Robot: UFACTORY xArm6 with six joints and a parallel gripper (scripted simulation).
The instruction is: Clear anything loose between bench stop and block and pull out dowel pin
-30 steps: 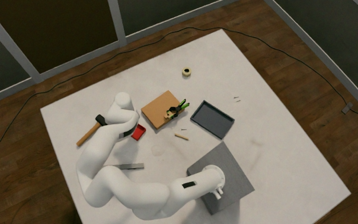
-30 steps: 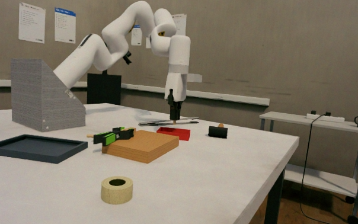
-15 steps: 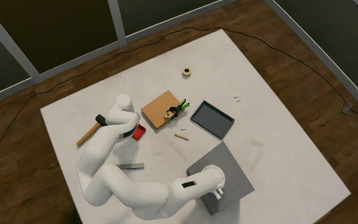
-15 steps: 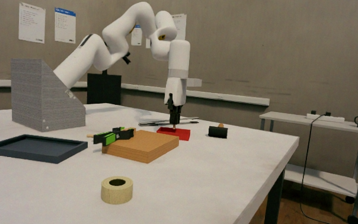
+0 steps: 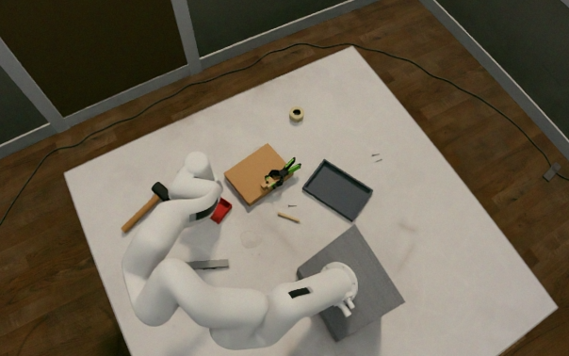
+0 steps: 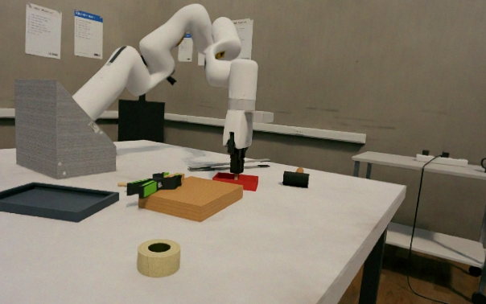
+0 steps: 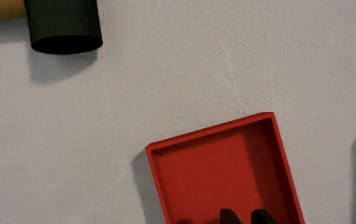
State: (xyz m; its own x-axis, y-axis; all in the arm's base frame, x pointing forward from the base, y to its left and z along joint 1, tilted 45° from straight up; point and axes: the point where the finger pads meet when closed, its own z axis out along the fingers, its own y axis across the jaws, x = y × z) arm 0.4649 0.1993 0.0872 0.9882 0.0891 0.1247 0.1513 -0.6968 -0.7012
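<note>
Right now my hand is 50 mm above the red tray. From my hand the other things lie so: dowel pin 20 mm below; then loose dowel 210 mm to the right, 170 mm behind, 50 mm below; then small wooden block 200 mm to the right, 40 mm behind, 20 mm below.
</note>
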